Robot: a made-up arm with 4 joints. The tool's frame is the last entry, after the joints.
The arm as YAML. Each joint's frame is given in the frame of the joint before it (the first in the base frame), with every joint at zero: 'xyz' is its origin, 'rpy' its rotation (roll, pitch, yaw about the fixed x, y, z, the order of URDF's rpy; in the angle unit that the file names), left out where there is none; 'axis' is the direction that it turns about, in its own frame. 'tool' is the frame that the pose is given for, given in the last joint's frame.
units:
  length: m
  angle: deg
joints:
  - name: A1
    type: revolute
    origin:
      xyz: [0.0, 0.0, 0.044]
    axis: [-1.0, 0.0, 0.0]
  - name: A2
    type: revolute
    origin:
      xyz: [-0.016, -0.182, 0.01]
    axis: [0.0, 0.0, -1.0]
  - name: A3
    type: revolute
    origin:
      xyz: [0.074, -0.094, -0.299]
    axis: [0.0, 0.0, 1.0]
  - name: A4
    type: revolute
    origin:
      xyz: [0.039, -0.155, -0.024]
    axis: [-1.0, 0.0, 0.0]
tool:
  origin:
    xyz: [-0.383, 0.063, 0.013]
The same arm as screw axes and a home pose.
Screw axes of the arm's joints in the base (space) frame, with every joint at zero. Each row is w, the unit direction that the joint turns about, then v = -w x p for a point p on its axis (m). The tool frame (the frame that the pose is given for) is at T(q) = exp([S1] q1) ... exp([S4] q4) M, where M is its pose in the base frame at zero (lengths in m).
S1 = (-1, 0, 0, 0, -0.044, 0)
S2 = (0, 0, -1, 0.182, -0.016, 0)
S3 = (0, 0, 1, -0.276, -0.058, 0)
S4 = (-1, 0, 0, 0, 0.269, -0.431)
M: xyz -0.286 -0.368 -0.256 (m) rpy 0 0 0 (rad, as in URDF)

